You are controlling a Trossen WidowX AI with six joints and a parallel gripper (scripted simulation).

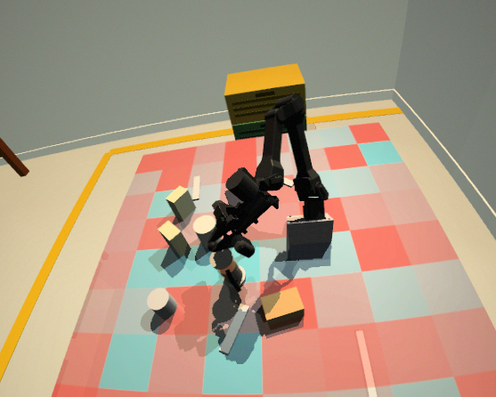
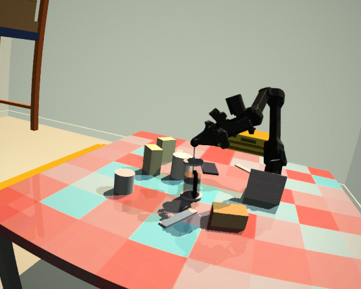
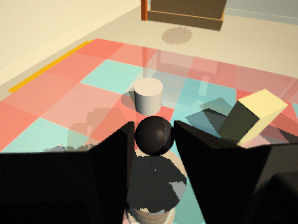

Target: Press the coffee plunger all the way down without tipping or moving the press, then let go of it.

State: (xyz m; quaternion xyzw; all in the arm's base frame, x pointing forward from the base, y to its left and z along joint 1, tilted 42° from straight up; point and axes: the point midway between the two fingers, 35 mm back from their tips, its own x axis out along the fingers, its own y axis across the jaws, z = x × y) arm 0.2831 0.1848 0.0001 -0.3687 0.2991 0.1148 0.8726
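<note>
Right now the coffee press is 10 cm below my gripper tip, 2 cm behind it and 1 cm to the left of it. Also, from my gripper tip: orange box 18 cm below, 18 cm behind, 11 cm to the left; then grey cylinder 20 cm ahead, 17 cm below, 8 cm to the left.
</note>
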